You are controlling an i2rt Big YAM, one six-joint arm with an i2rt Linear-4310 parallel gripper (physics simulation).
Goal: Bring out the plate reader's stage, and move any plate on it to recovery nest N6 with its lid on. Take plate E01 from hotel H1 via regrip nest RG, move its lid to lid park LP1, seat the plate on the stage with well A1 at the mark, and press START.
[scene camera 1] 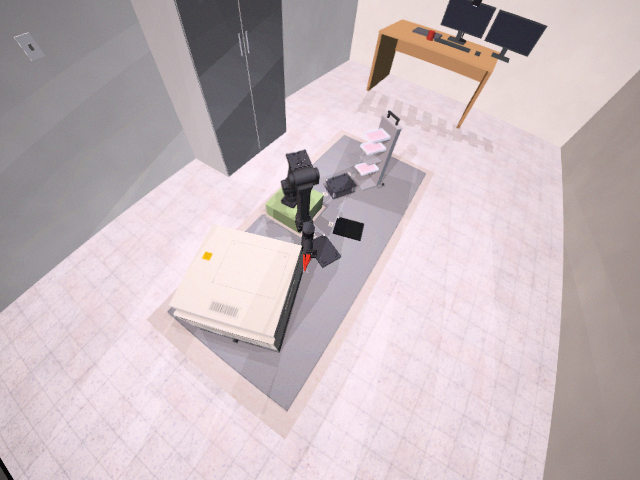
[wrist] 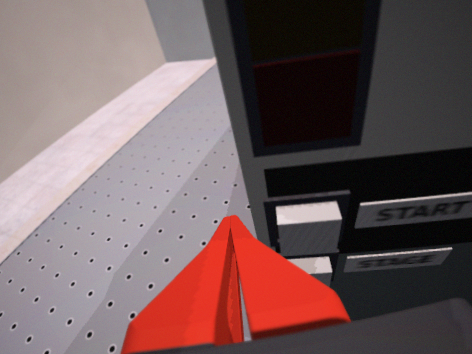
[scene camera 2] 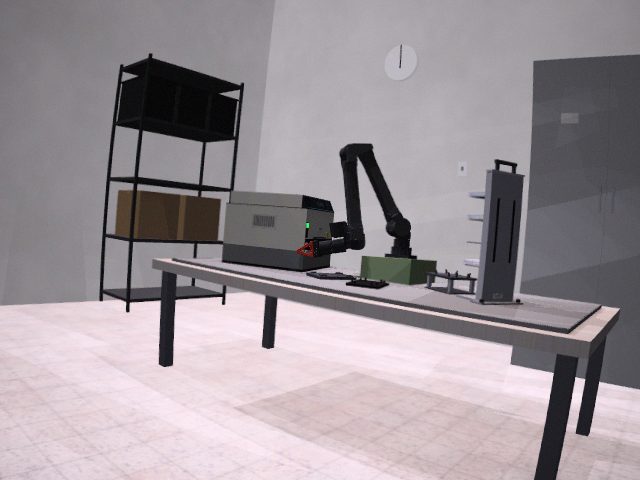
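Pixels of known places: gripper, fingertip midpoint: (scene camera 1: pixel 304 271) (wrist: pixel 231 226) (scene camera 2: pixel 297 251); arm's base at its link origin: (scene camera 1: pixel 292 198) (scene camera 2: pixel 400 258).
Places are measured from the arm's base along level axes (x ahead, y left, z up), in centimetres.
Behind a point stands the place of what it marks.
Observation:
The cream and dark plate reader (scene camera 1: pixel 242 279) {x 16.4, y -57.4, z 23.3 cm} (scene camera 2: pixel 266 227) {x 31.5, y -49.5, z 8.3 cm} stands at one end of the table. No stage shows outside it. My gripper (scene camera 1: pixel 305 268) {x 28.6, y -34.1, z -0.7 cm} (scene camera 2: pixel 299 251) {x 28.6, y -34.1, z -0.7 cm} (wrist: pixel 231 226) {x 28.6, y -34.1, z -0.7 cm} is shut and empty by its front. In the wrist view, the red tips are left of the white START button (wrist: pixel 309 230) {x 24.6, y -32.0, z 3.0 cm} and the STAGE button (wrist: pixel 319 266) {x 24.2, y -32.3, z 0.3 cm}, which a finger partly covers. I cannot tell whether they touch anything. The tall grey hotel (scene camera 1: pixel 391 152) {x 37.1, y 47.7, z 18.0 cm} (scene camera 2: pixel 500 232) {x 33.1, y 51.4, z 14.1 cm} holds several pinkish plates, one being the top plate (scene camera 1: pixel 376 135) {x 26.6, y 43.3, z 27.4 cm}. Which is E01 is unreadable.
A dark raised stand (scene camera 1: pixel 340 184) {x 17.0, y 27.9, z -3.1 cm} (scene camera 2: pixel 450 281) {x 25.4, y 32.8, z -4.6 cm} is near the hotel. A black low nest (scene camera 1: pixel 348 228) {x 34.8, y 4.3, z -8.1 cm} (scene camera 2: pixel 367 283) {x 37.4, y 5.8, z -8.1 cm} and a dark grey flat holder (scene camera 1: pixel 326 251) {x 31.2, y -15.6, z -7.9 cm} (scene camera 2: pixel 330 275) {x 32.1, y -14.0, z -7.9 cm} lie between it and the reader. The arm stands on a green block (scene camera 1: pixel 281 211) {x -0.4, y -10.6, z -0.5 cm} (scene camera 2: pixel 385 269) {x 13.0, y -0.1, z -4.5 cm}. Nest labels are unreadable.

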